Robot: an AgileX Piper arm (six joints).
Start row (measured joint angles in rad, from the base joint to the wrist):
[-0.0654, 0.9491, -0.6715, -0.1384, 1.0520, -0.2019]
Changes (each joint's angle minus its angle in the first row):
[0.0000, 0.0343, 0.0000, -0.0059, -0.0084, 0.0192]
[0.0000, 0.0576, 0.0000, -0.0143, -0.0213, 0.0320]
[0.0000, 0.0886, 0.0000, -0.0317, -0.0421, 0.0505]
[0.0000, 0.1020, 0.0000, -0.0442, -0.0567, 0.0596]
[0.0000, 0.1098, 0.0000, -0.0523, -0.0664, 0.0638]
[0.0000, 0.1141, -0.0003, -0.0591, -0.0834, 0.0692]
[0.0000, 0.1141, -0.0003, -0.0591, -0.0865, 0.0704]
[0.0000, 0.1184, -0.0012, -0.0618, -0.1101, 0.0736]
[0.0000, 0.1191, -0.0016, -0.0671, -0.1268, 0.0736]
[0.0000, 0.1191, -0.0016, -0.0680, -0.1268, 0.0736]
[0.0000, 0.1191, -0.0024, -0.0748, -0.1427, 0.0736]
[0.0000, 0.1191, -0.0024, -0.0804, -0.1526, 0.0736]
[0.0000, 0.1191, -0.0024, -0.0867, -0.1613, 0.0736]
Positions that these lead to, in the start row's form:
[-0.0654, 0.9834, -0.6715, -0.1443, 1.0436, -0.1827]
[-0.0654, 1.0067, -0.6715, -0.1527, 1.0307, -0.1699]
[-0.0654, 1.0377, -0.6715, -0.1701, 1.0099, -0.1514]
[-0.0654, 1.0511, -0.6715, -0.1826, 0.9953, -0.1423]
[-0.0654, 1.0589, -0.6715, -0.1907, 0.9856, -0.1381]
[-0.0654, 1.0632, -0.6718, -0.1975, 0.9686, -0.1327]
[-0.0654, 1.0632, -0.6718, -0.1975, 0.9655, -0.1315]
[-0.0654, 1.0675, -0.6727, -0.2002, 0.9419, -0.1283]
[-0.0654, 1.0682, -0.6731, -0.2055, 0.9252, -0.1283]
[-0.0654, 1.0682, -0.6731, -0.2064, 0.9252, -0.1283]
[-0.0654, 1.0682, -0.6739, -0.2132, 0.9093, -0.1283]
[-0.0654, 1.0682, -0.6739, -0.2188, 0.8994, -0.1283]
[-0.0654, 1.0682, -0.6739, -0.2251, 0.8907, -0.1283]

